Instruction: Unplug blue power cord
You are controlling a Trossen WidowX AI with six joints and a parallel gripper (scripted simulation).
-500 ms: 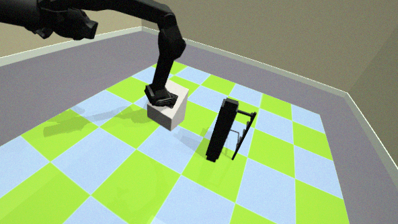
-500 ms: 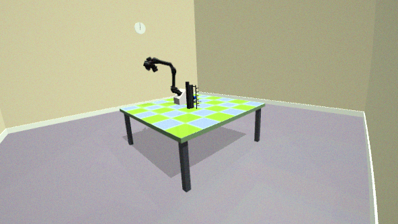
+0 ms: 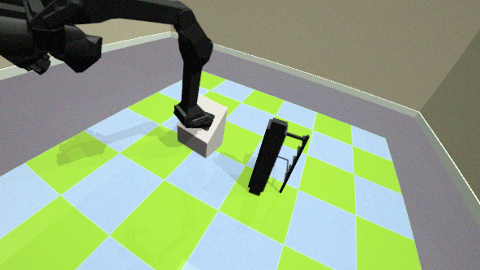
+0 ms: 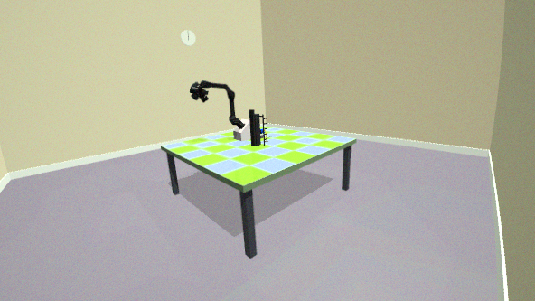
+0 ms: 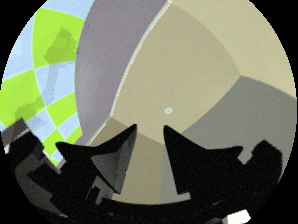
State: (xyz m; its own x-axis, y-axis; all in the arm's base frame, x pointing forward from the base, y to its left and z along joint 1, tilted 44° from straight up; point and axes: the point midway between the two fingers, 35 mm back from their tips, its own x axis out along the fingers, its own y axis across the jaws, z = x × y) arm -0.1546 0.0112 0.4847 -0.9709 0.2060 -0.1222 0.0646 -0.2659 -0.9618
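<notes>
My gripper tip is 48 cm short of the blue plug, 36 cm above it and 33 cm to the right of it. The rest, counted from my gripper tip: thin black frame 57 cm ahead, 34 cm below, 29 cm to the left.
</notes>
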